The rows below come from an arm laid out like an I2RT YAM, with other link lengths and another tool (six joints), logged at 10 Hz.
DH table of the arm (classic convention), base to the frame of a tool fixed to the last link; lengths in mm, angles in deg. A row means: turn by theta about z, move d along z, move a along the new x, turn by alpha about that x. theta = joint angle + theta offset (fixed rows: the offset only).
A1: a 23.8; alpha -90; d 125.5; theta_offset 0
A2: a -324.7; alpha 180; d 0; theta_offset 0
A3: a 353.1; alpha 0; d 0; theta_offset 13.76
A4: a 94; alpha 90; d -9; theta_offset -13.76
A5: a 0; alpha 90; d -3.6; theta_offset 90
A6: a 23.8; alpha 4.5; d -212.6; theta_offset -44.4
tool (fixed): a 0; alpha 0; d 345.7; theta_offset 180
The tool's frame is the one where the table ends.
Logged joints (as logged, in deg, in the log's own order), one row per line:
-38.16, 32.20, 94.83, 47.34, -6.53, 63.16
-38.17, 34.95, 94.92, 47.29, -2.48, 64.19
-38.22, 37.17, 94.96, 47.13, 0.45, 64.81
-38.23, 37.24, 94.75, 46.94, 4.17, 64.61
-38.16, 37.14, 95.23, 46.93, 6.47, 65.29
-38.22, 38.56, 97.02, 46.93, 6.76, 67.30
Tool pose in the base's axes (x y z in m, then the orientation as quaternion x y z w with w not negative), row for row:
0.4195, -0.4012, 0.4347, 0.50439, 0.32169, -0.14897, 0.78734
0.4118, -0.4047, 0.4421, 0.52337, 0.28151, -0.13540, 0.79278
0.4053, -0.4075, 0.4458, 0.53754, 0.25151, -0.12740, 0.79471
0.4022, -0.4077, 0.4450, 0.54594, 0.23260, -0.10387, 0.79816
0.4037, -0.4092, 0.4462, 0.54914, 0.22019, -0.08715, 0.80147
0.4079, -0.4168, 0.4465, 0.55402, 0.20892, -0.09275, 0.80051
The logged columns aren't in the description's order. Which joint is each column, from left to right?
Columns, left to right: A1, A5, A2, A4, A6, A3.
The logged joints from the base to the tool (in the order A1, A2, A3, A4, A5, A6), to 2 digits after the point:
-38.16, 94.83, 63.16, 47.34, 32.20, -6.53
-38.17, 94.92, 64.19, 47.29, 34.95, -2.48
-38.22, 94.96, 64.81, 47.13, 37.17, 0.45
-38.23, 94.75, 64.61, 46.94, 37.24, 4.17
-38.16, 95.23, 65.29, 46.93, 37.14, 6.47
-38.22, 97.02, 67.30, 46.93, 38.56, 6.76

